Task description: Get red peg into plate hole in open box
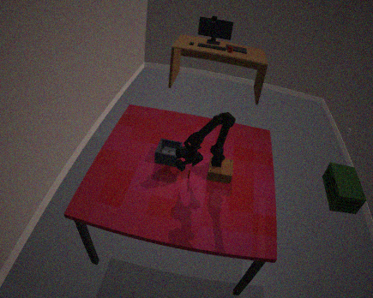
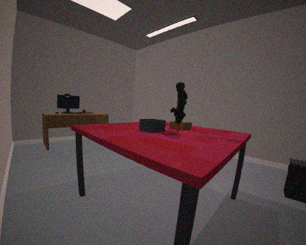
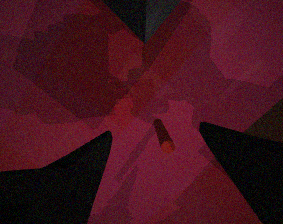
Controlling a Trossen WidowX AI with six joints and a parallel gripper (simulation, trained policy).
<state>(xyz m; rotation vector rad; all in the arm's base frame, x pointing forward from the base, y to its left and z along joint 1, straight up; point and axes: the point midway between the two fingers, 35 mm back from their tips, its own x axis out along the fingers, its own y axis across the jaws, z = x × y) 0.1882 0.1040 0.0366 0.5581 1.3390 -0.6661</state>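
Right now my gripper tip is 2 cm past the red peg and 4 cm above it. Also, from my gripper tip: pale plate 15 cm ahead, 16 cm to the right, 3 cm below; dark box 15 cm ahead, 16 cm to the right, 5 cm below.
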